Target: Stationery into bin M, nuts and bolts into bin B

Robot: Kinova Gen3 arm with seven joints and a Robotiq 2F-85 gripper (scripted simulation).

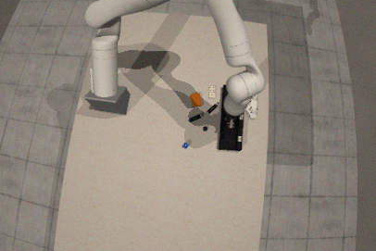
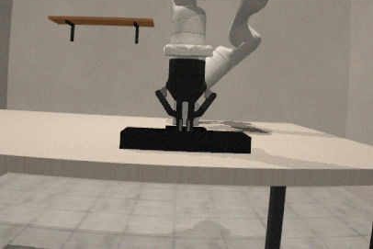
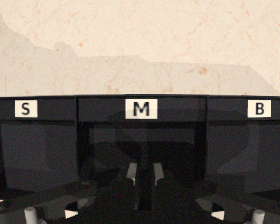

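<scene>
Right now the black bin row is 2 cm ahead of my hand and 2 cm below it. From my hand the other things lie so: dark hex nut (7 cm behind, 6 cm to the right, 3 cm below); then orange block (14 cm behind, 4 cm to the left, 3 cm below); then small cream piece (8 cm behind, 9 cm to the left, 3 cm below).
</scene>
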